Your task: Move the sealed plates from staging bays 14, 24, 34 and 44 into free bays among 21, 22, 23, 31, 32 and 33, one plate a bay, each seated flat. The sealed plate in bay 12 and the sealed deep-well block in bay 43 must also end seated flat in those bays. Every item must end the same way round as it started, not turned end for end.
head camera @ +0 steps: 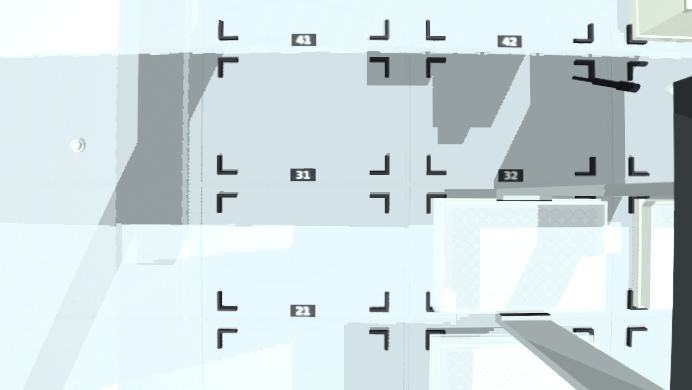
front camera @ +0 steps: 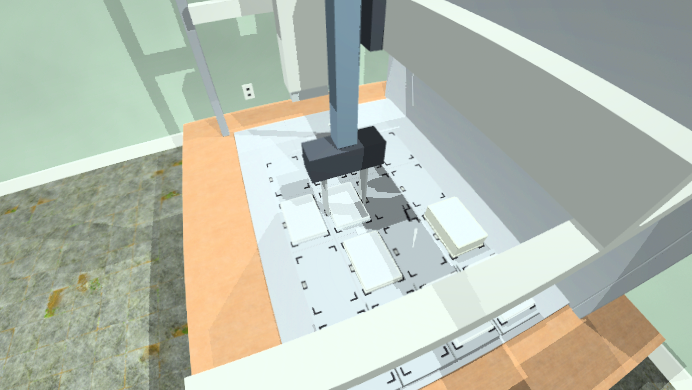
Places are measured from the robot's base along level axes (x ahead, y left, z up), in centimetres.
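Where they show: gripper, between the fingertips: [head camera: 519,255] [front camera: 344,204]; robot's base, origin of its link: [front camera: 267,164].
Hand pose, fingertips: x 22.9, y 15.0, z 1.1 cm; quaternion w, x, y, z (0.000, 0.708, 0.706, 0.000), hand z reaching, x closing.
Each offset is from my fingertips to the top centre of the thing. "*": to the spot under its first point.
My gripper [front camera: 345,208] [head camera: 525,256] is shut on a sealed white plate @(dy +0.0, dx +0.0, dz +0.7 cm) [front camera: 350,195] [head camera: 465,255], its jaws against the two long sides. That plate is level and square over bay 22, very low; I cannot tell whether it touches the deck. A second plate @(dy -10.7, dx -0.1, dz +0.3 cm) [front camera: 306,220] [head camera: 457,367] lies in bay 12, beside it. A third plate @(dy +0.0, dx +16.3, dz +0.3 cm) [front camera: 374,262] [head camera: 662,260] lies in bay 23. The tall sealed deep-well block @(dy +21.4, dx +16.3, dz +3.1 cm) [front camera: 456,225] [head camera: 655,22] stands in bay 43. Parts of plates in the staging row @(* dy +20.7, dx +38.7, dz +1.8 cm) [front camera: 517,311] show under the front beam; most of that row is hidden.
A slim black tool @(* dy +14.6, dx +8.4, dz -1.0 cm) [front camera: 411,214] [head camera: 607,84] lies between bays 32 and 33. A white tool @(dy +11.7, dx +14.8, dz -0.3 cm) [front camera: 414,237] lies near bay 33. Bays 21, 31 and 32 hold no plate. The front beam [front camera: 400,330] crosses the near deck, and a grey panel [front camera: 540,115] stands along the right.
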